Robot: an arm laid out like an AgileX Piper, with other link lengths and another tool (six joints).
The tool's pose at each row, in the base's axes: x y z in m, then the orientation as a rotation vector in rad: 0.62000, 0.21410, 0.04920, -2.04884, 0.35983, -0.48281; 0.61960, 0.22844, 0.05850, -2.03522, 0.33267, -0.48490; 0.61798, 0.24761, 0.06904, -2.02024, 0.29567, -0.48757; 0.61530, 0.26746, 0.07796, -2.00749, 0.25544, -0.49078; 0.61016, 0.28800, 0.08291, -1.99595, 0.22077, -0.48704; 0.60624, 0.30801, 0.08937, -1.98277, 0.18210, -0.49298; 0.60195, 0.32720, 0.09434, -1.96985, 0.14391, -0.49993
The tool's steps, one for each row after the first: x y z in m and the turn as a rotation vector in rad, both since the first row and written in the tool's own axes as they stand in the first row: -0.00488, -0.01511, 0.00635, 0.01994, -0.00884, -0.01565; -0.01271, -0.03360, 0.01518, 0.04345, -0.02126, -0.03803; -0.02208, -0.05095, 0.02476, 0.06528, -0.03476, -0.06367; -0.03467, -0.06506, 0.03550, 0.08442, -0.05108, -0.08307; -0.04566, -0.08028, 0.04573, 0.10560, -0.06195, -0.10924; -0.05691, -0.09379, 0.05586, 0.12605, -0.07188, -0.13583
